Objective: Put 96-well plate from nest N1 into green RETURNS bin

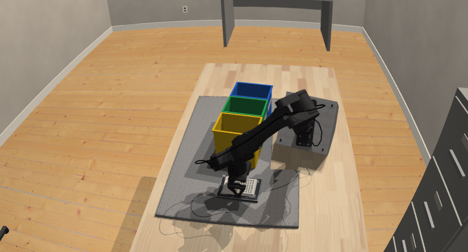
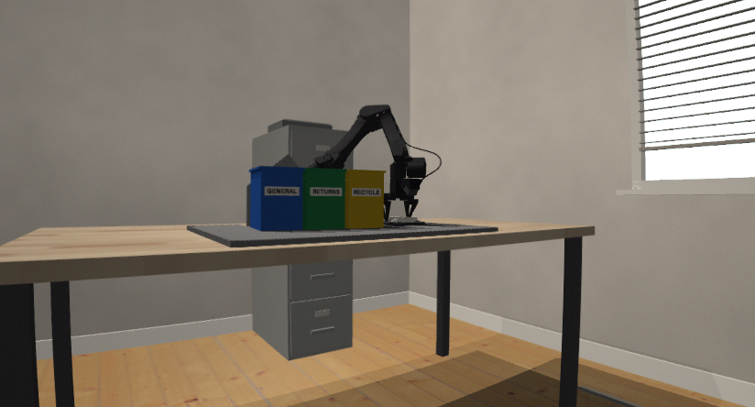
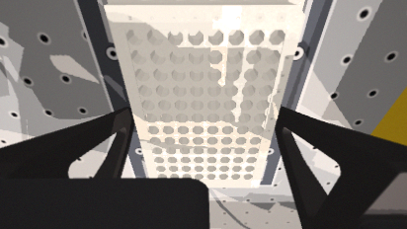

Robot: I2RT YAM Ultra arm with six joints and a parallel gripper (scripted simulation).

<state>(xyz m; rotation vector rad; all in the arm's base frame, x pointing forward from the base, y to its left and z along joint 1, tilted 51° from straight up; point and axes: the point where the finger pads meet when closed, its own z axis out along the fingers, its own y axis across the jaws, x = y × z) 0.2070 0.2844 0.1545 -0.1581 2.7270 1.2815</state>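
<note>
Now: the white 96-well plate right at my hand. The rest, counted from my hand: dark plate nest (1 cm below); green returns bin (32 cm to the right, 8 cm ahead, 7 cm above); yellow recycle bin (19 cm to the right, 7 cm ahead, 7 cm above).
</note>
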